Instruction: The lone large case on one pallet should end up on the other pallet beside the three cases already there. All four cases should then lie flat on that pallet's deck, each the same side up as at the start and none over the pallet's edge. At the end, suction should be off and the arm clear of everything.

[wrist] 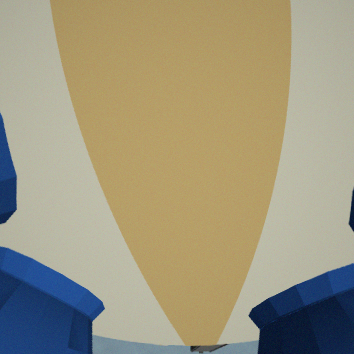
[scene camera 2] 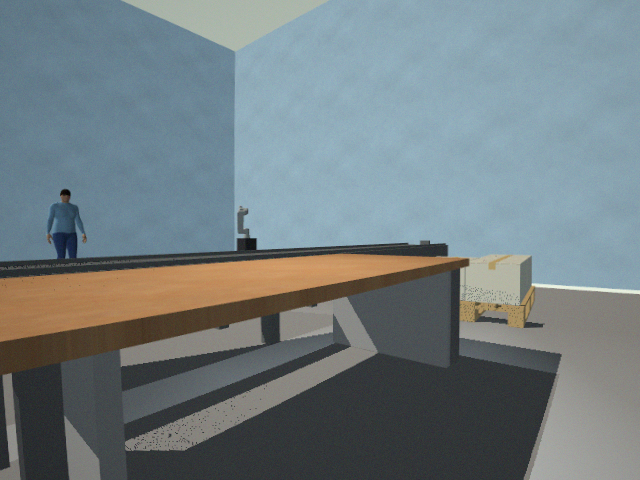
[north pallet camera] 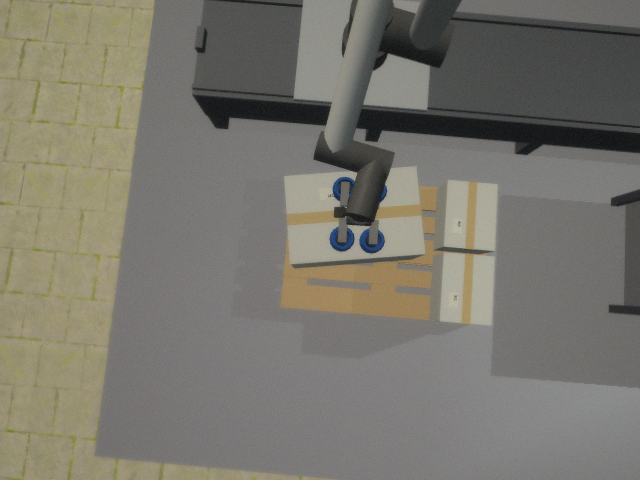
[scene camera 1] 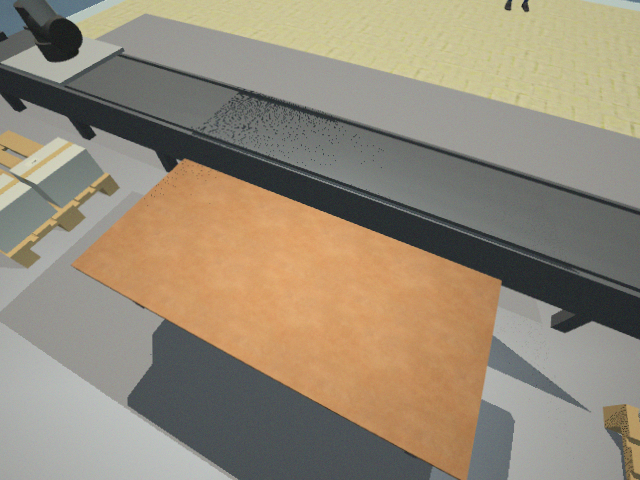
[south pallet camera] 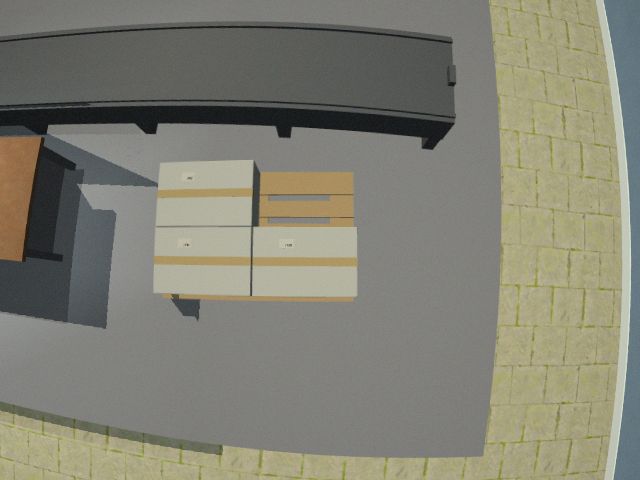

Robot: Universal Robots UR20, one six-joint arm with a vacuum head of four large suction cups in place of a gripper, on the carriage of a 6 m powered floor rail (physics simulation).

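Seen in the pictures: end effector, tool point: (wrist: 181, 229); arm's base, origin of the base link: (scene camera 1: 62, 54).
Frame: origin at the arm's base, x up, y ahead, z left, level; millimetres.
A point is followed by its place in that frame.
My suction head (north pallet camera: 358, 214) @(x 364, y 952, z 6 mm) (wrist: 176, 310) is on the top of a large white case (north pallet camera: 403, 232) @(x 387, y 1005, z 202 mm) (wrist: 170, 100) with a tan tape band. The case is held level above the north pallet (north pallet camera: 320, 294) @(x -425, y 1305, z -120 mm) (scene camera 1: 72, 219) @(x -510, y 999, z 851 mm), slightly turned; its height is hard to tell. Two cases (north pallet camera: 480, 222) @(x -193, y 833, z 723 mm) (north pallet camera: 479, 289) @(x -188, y 1200, z 735 mm) stand at that pallet's right end in the north pallet view. On the south pallet (south pallet camera: 310, 183) @(x -426, y 643, z 5183 mm) (scene camera 1: 615, 417) @(x -496, y 689, z 4249 mm) three large cases (south pallet camera: 206, 175) @(x -128, y 703, z 4598 mm) (south pallet camera: 201, 279) @(x -128, y 1292, z 4632 mm) (south pallet camera: 305, 281) @(x -128, y 1255, z 5207 mm) lie flat, tape up; the corner toward the rail shows bare slats. The head is not visible in the scene views.
The carriage (north pallet camera: 398, 85) @(x 1, y 179, z 192 mm) (scene camera 1: 98, 49) @(x 0, y -187, z 194 mm) is near the north end of the rail (north pallet camera: 516, 77) (south pallet camera: 258, 62) (scene camera 1: 413, 170). A brown-topped table (scene camera 1: 310, 289) @(x -40, y 918, z 2696 mm) (scene camera 2: 206, 289) @(x -40, y 1131, z 2053 mm) (south pallet camera: 15, 196) @(x -41, y 897, z 3324 mm) stands between the pallets. A person (scene camera 2: 65, 222) and another small arm (scene camera 2: 241, 222) are farther off.
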